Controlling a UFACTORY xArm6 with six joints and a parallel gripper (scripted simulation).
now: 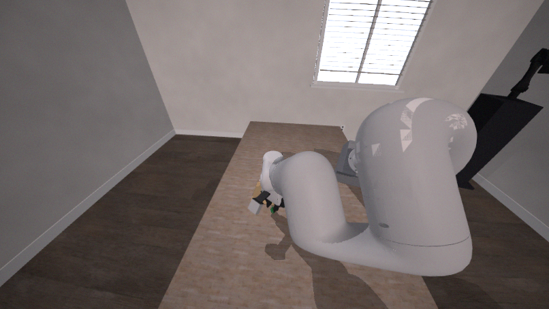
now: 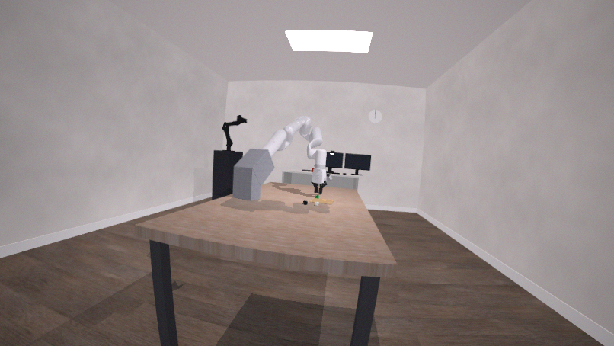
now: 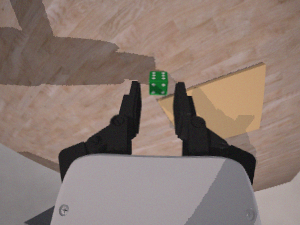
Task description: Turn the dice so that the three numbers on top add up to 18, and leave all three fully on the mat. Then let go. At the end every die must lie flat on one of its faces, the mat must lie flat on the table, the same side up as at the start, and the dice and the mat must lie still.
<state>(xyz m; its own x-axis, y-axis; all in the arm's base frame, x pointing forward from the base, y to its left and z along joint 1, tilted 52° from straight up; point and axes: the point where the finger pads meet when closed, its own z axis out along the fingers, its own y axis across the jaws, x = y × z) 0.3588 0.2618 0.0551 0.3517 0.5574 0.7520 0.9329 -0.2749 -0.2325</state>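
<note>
Now: the green die 50 mm below my hand and 10 mm to the right of it. The rest, counted from my hand: black die 270 mm to the right, 50 mm below, 10 mm ahead; then mat 100 mm to the right, 60 mm ahead, 50 mm below; then white die 250 mm to the right, 80 mm ahead, 50 mm below.
</note>
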